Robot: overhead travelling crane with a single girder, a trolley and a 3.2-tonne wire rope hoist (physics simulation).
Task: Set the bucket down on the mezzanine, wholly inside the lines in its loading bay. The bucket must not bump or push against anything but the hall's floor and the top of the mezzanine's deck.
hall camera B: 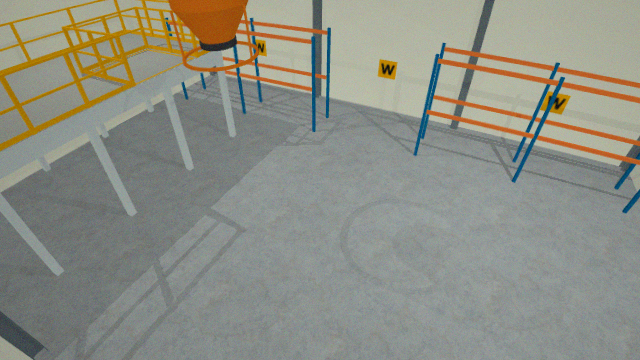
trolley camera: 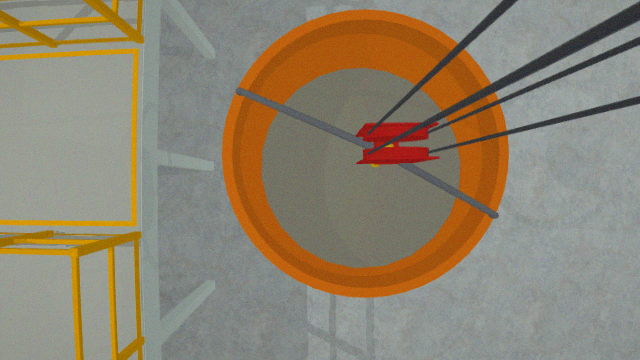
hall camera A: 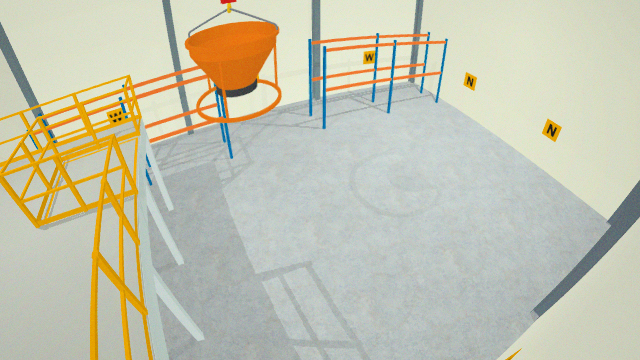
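Observation:
The orange bucket (hall camera A: pixel 232 55) (hall camera B: pixel 210 17) (trolley camera: pixel 365 44) hangs upright in the air by its grey bail. The crane's yellow hook (hall camera A: pixel 229 8) (trolley camera: pixel 375 165), under the red hook block (trolley camera: pixel 397 131), holds the bail. In hall camera B the hook does not show and the bucket's top is cut off. The mezzanine (hall camera A: pixel 156 305) (hall camera B: pixel 75 125) (trolley camera: pixel 151 200) stands to the left of the bucket. In the trolley camera a strip of floor shows between the deck edge and the bucket's rim. The loading bay's yellow line (trolley camera: pixel 134 140) lies left of the bucket; the bay's left part is out of view.
Yellow railings (hall camera A: pixel 82 117) (hall camera B: pixel 84 89) (trolley camera: pixel 76 300) stand on the deck on both sides of the bay. Blue and orange racks (hall camera A: pixel 324 87) (hall camera B: pixel 313 85) stand along the wall, one behind the bucket in both hall views. A ring-shaped shadow (hall camera A: pixel 351 180) (hall camera B: pixel 344 235) lies on the floor.

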